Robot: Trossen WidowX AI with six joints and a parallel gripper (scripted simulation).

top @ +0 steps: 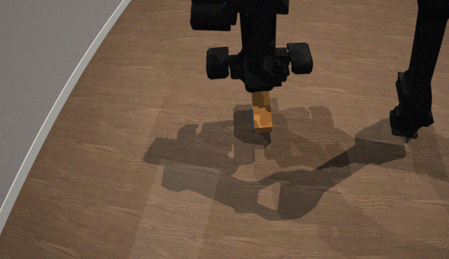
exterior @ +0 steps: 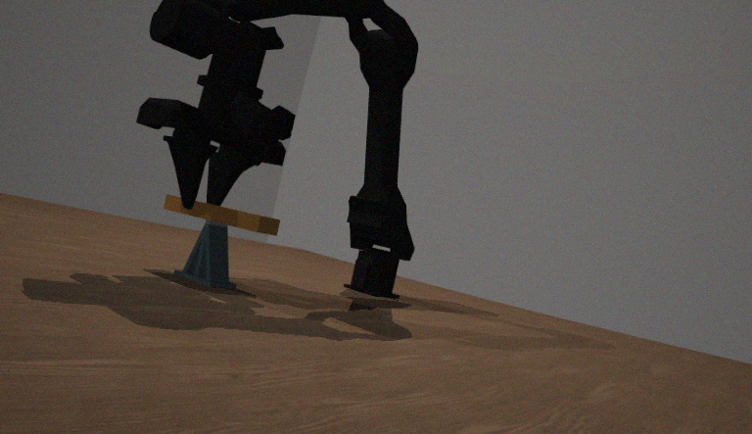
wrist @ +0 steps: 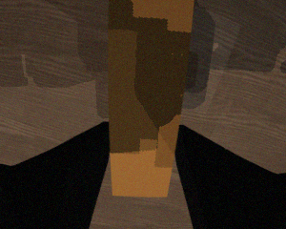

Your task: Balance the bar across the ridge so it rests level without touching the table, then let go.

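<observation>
Right now the orange bar is 1 cm behind my gripper tip and 3 cm to the left of it. Also, from my gripper tip: green object: 40 cm ahead, 51 cm to the right, 5 cm below.
</observation>
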